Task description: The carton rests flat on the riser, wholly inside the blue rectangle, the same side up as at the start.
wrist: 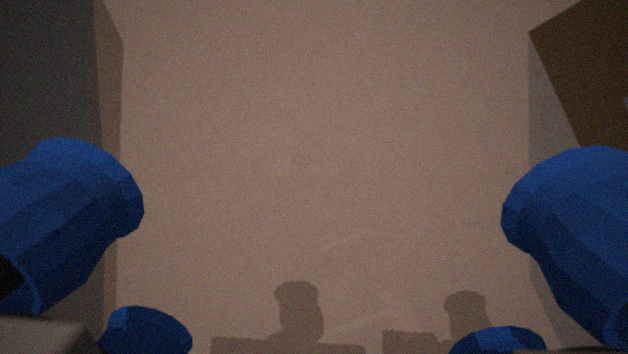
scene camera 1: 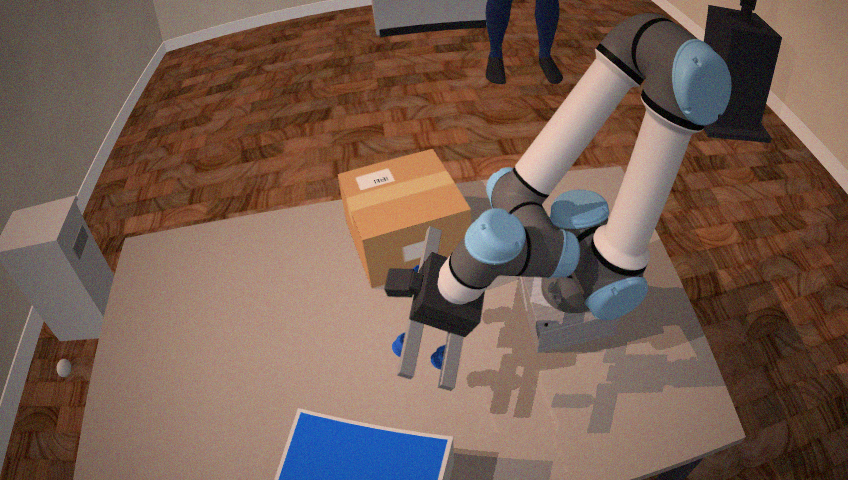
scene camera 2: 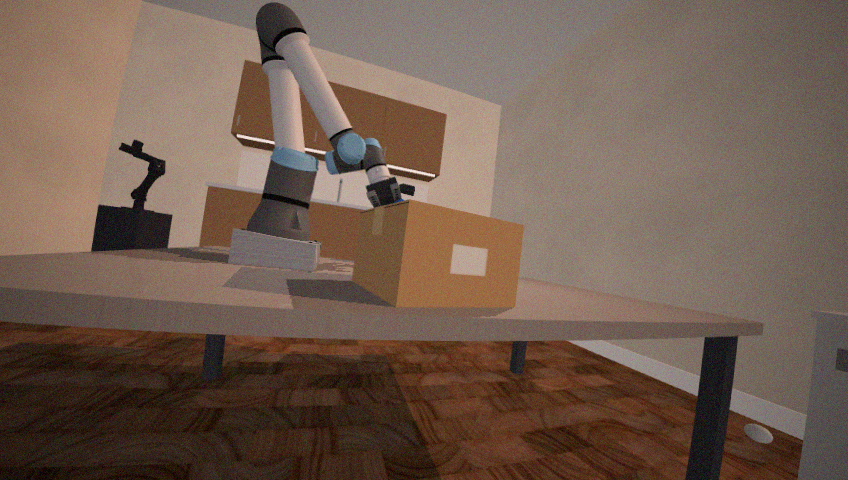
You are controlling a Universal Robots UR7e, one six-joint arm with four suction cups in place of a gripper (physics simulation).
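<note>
The brown carton (scene camera 1: 410,193) (scene camera 2: 464,291) (wrist: 595,65) rests flat on the table, tape strip and barcode label on top. Its dark corner is at the wrist view's upper right. The riser (scene camera 1: 449,460) (wrist: 45,65) stands at scene camera 1's bottom edge, cut off by the frame; the blue rectangle (scene camera 1: 363,455) covers its top inside a pale border. The riser's grey side is at the wrist view's left. My gripper (scene camera 1: 425,309) (scene camera 2: 385,192) is open, its blue cups holding nothing. It hangs tilted above the table between carton and riser, beside the carton. One cup is hidden in scene camera 1.
The table (scene camera 1: 208,333) (scene camera 2: 624,315) carries the arm's base (scene camera 1: 571,333) (scene camera 2: 273,249) to the right of the gripper in scene camera 1. A grey cabinet (scene camera 1: 53,267) stands beyond the left table edge, and a dark pedestal (scene camera 1: 740,77) (scene camera 2: 132,228) stands beyond the table.
</note>
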